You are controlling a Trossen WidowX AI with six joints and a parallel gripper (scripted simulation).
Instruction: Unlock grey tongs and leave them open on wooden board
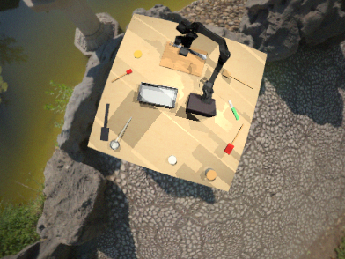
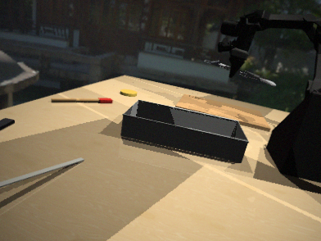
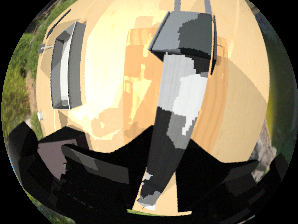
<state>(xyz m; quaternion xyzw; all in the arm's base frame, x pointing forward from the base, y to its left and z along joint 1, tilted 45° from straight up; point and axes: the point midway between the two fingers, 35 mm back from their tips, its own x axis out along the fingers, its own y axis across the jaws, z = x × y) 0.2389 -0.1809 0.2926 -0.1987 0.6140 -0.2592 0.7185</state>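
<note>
My gripper tip is 14 cm above the wooden board and 1 cm to the left of it. The rest, counted from my gripper tip: roasting tin: 35 cm to the left, 13 cm ahead, 12 cm below; red-bladed spatula: 58 cm to the left, 56 cm behind, 14 cm below; yellow disc: 39 cm ahead, 14 cm below, 3 cm to the left.
</note>
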